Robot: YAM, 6 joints.
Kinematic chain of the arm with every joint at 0, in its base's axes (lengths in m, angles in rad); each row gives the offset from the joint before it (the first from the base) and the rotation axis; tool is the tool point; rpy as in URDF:
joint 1: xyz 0 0 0.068 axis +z
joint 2: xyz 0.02 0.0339 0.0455 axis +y
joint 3: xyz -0.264 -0.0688 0 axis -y
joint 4: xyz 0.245 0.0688 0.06 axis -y
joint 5: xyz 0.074 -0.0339 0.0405 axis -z
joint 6: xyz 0.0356 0 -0.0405 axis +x
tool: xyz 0 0 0 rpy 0 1.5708 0
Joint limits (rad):
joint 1: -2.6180..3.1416
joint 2: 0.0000..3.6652
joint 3: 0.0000..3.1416
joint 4: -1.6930..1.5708
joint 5: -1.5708..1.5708
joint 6: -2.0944..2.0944
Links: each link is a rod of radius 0.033 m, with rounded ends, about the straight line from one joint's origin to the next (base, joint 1, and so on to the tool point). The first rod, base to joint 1, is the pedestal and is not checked.
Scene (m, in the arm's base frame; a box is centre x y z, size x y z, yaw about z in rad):
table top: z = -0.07
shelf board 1: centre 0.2 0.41 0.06 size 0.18 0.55 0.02 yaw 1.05
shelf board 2: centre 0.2 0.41 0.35 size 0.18 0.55 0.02 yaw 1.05
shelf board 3: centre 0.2 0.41 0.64 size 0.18 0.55 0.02 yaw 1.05
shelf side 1: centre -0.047 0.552 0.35 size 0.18 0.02 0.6 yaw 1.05
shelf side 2: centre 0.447 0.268 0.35 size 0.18 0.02 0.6 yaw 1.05
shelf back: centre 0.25 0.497 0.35 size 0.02 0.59 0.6 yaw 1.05
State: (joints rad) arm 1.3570 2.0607 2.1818 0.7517 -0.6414 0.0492
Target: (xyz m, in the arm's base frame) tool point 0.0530 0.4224 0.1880
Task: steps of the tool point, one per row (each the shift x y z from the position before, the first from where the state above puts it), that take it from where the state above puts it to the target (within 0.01 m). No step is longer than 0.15 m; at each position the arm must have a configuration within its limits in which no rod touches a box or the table.
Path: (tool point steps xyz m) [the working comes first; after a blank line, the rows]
Joints at the target: 1.3891 1.9595 1.1255 0.5435 -0.7475 0.0492
Straight joint move there: touches shelf board 2.

1: -0.0378 -0.0490 0.0137
2: -0.0316 -0.0556 0.0001
3: -0.0241 -0.0585 -0.0138
4: 0.0056 0.0525 -0.1060
5: 0.0051 0.0141 -0.1132
6: 0.0031 -0.0243 -0.1070
7: 0.0264 0.0536 0.0042
8: 0.0325 0.0492 -0.0042

